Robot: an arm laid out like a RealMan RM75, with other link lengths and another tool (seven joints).
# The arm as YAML. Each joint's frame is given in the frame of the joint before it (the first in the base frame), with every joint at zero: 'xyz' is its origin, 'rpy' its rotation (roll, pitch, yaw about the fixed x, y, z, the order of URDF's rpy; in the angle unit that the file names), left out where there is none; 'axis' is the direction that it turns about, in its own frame. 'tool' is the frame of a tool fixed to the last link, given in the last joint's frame.
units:
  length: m
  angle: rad
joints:
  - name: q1
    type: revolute
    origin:
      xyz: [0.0, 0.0, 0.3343]
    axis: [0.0, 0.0, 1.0]
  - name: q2
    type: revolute
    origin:
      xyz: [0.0, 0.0, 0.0]
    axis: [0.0, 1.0, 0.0]
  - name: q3
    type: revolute
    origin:
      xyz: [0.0, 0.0, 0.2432]
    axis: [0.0, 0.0, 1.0]
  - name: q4
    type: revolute
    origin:
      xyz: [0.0, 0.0, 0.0]
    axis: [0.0, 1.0, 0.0]
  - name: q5
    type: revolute
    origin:
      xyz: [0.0, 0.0, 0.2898]
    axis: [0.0, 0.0, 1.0]
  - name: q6
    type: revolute
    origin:
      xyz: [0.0, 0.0, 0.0]
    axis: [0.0, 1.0, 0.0]
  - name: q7
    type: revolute
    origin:
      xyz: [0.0, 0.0, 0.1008]
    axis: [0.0, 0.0, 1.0]
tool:
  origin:
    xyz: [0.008, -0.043, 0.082]
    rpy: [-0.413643, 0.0, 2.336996]
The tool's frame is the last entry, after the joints.
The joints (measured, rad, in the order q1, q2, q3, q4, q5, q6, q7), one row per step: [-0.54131, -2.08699, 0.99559, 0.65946, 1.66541, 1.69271, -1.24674]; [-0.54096, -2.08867, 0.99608, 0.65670, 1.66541, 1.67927, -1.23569]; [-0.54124, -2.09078, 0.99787, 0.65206, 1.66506, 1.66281, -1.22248]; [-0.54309, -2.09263, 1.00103, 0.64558, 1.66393, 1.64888, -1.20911]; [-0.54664, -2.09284, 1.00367, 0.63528, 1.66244, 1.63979, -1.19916]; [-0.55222, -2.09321, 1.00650, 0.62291, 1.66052, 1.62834, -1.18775]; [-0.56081, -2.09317, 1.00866, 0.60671, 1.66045, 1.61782, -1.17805]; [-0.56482, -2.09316, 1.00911, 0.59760, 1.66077, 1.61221, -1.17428]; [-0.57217, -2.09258, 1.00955, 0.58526, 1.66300, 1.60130, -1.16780]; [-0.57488, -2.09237, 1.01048, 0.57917, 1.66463, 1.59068, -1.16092]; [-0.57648, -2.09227, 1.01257, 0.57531, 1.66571, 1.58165, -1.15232]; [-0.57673, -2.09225, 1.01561, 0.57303, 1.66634, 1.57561, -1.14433]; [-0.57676, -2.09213, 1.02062, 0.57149, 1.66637, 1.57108, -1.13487]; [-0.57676, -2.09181, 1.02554, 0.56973, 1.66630, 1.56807, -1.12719]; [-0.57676, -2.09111, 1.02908, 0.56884, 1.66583, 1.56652, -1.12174]
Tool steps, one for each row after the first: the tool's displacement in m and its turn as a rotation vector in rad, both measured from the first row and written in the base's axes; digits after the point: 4 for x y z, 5 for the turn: [-0.0011, 0.0014, -0.0011, 0.01296, 0.00504, 0.00170]; [-0.0024, 0.0030, -0.0030, 0.02697, 0.01127, 0.00365]; [-0.0029, 0.0042, -0.0054, 0.03761, 0.01632, 0.00309]; [-0.0035, 0.0047, -0.0078, 0.04182, 0.01891, 0.00364]; [-0.0037, 0.0058, -0.0107, 0.04708, 0.02202, 0.00391]; [-0.0037, 0.0068, -0.0144, 0.04800, 0.02547, 0.00476]; [-0.0042, 0.0071, -0.0164, 0.04762, 0.02713, 0.00750]; [-0.0047, 0.0085, -0.0191, 0.04966, 0.03315, 0.00989]; [-0.0058, 0.0096, -0.0206, 0.05547, 0.03994, 0.01168]; [-0.0065, 0.0104, -0.0218, 0.06208, 0.04669, 0.01012]; [-0.0071, 0.0106, -0.0228, 0.06687, 0.05227, 0.00704]; [-0.0072, 0.0104, -0.0240, 0.07097, 0.05792, 0.00064]; [-0.0073, 0.0101, -0.0251, 0.07307, 0.06259, -0.00501]; [-0.0073, 0.0099, -0.0256, 0.07484, 0.06572, -0.00957]
